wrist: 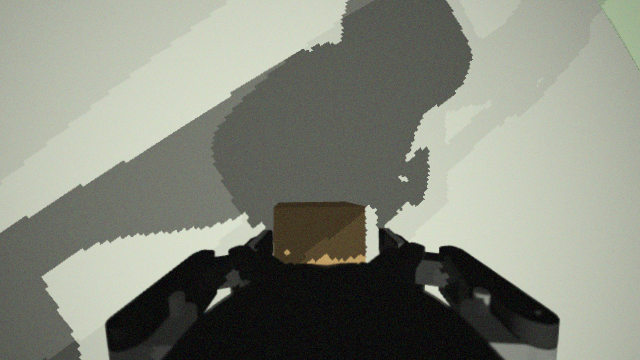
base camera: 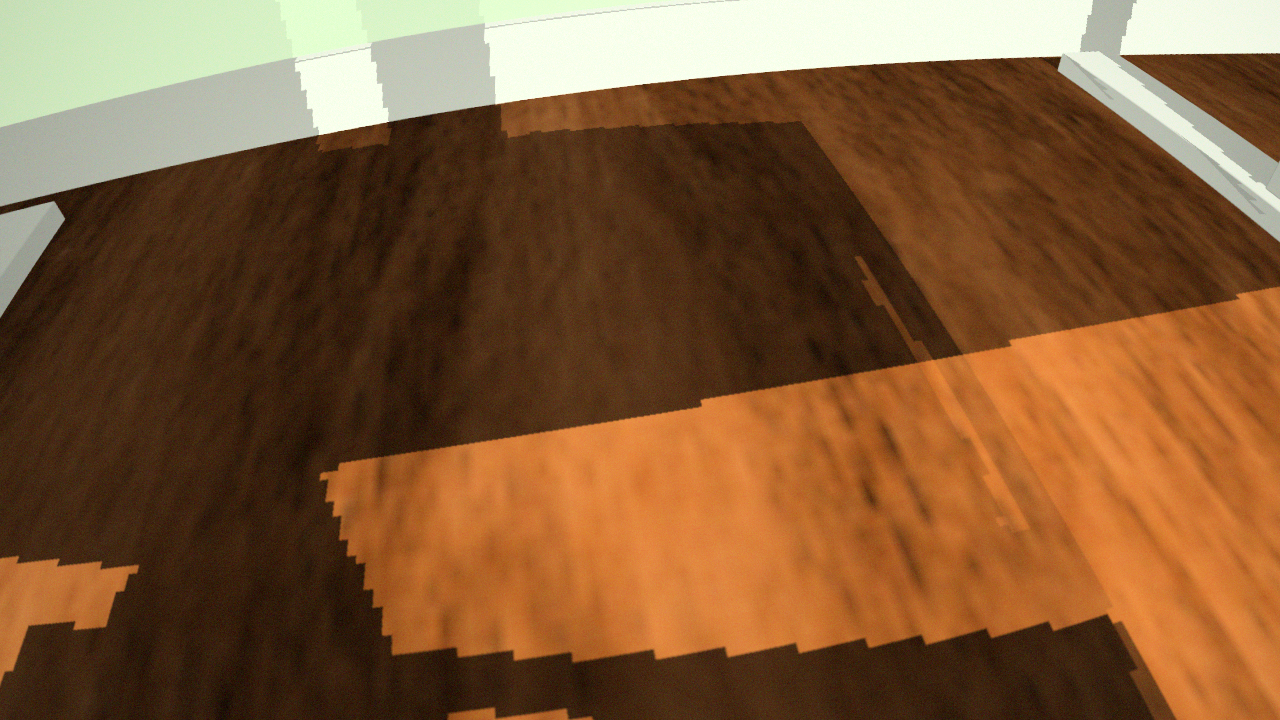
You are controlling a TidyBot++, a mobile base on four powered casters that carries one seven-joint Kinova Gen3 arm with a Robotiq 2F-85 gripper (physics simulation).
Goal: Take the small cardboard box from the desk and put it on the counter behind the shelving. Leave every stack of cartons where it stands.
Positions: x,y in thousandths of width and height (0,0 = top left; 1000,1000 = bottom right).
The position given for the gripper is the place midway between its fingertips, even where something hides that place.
Observation:
In view: the gripper (wrist: 509,671), a small cardboard box (wrist: 509,649) and a white desk (wrist: 218,388).
The base camera view does not show the small cardboard box: it is out of frame.

